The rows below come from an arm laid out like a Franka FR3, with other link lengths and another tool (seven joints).
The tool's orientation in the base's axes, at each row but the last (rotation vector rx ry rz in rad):
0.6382, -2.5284, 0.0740
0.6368, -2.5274, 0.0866
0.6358, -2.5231, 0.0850
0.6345, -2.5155, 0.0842
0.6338, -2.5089, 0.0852
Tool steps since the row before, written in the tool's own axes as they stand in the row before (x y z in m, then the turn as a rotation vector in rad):
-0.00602, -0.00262, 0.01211, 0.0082, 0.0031, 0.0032
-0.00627, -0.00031, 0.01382, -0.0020, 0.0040, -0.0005
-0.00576, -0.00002, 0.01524, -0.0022, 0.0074, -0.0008
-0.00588, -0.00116, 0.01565, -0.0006, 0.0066, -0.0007
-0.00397, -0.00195, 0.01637, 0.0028, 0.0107, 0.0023
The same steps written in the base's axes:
-0.00010, -0.00188, -0.01365, -0.0091, -0.0013, 0.0016
-0.00176, -0.00016, -0.01508, -0.0001, 0.0045, -0.0003
-0.00303, -0.00038, -0.01600, -0.0013, 0.0076, 0.0001
-0.00274, -0.00144, -0.01647, -0.0022, 0.0062, 0.0007
-0.00425, -0.00312, -0.01612, -0.0081, 0.0079, 0.0003

